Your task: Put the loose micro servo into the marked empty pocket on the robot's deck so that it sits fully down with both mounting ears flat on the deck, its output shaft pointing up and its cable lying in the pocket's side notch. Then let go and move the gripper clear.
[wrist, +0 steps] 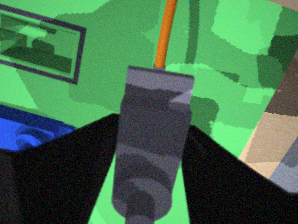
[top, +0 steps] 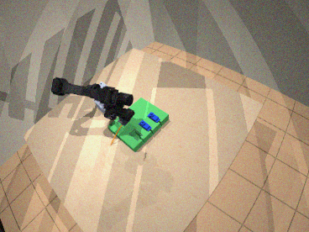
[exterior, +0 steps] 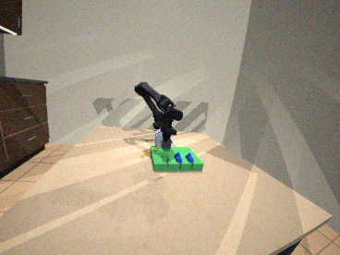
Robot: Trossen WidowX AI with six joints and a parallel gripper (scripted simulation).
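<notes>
My gripper tip is now 10 cm above the green deck, 7 cm to the right of it and 1 cm past it.
</notes>
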